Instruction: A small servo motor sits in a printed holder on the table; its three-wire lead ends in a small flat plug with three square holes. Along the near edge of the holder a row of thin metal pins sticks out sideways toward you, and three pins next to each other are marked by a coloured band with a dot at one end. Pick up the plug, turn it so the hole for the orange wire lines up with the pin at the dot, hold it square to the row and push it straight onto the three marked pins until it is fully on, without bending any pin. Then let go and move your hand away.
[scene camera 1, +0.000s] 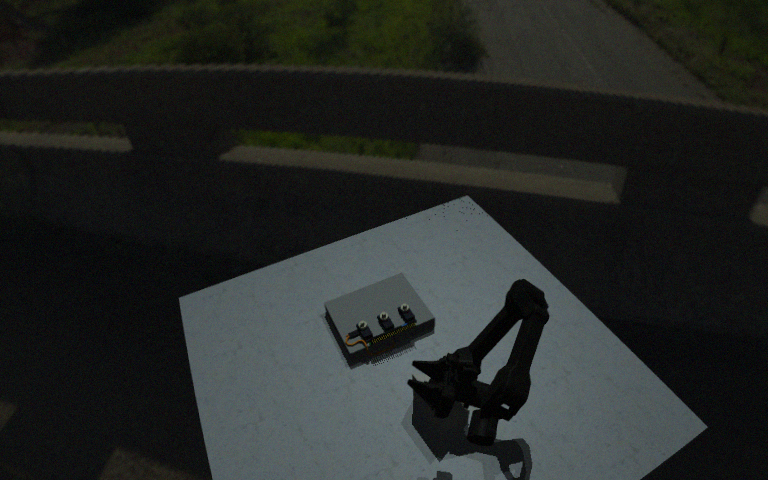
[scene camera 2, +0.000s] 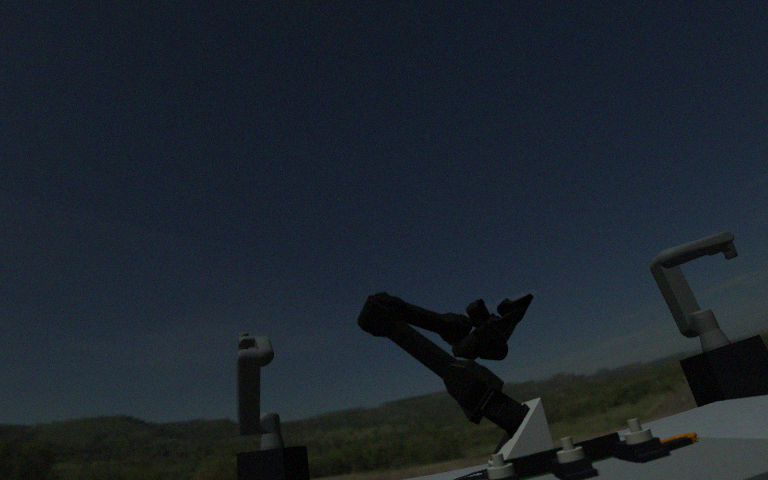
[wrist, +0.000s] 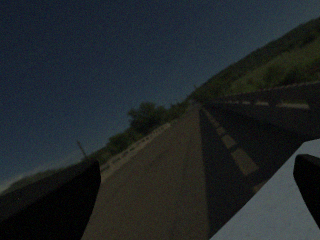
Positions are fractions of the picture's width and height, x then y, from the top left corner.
The gripper shows in scene camera 1 (0.53, 0.77), in scene camera 2 (0.69, 0.63) and in the wrist view (0.61, 0.70).
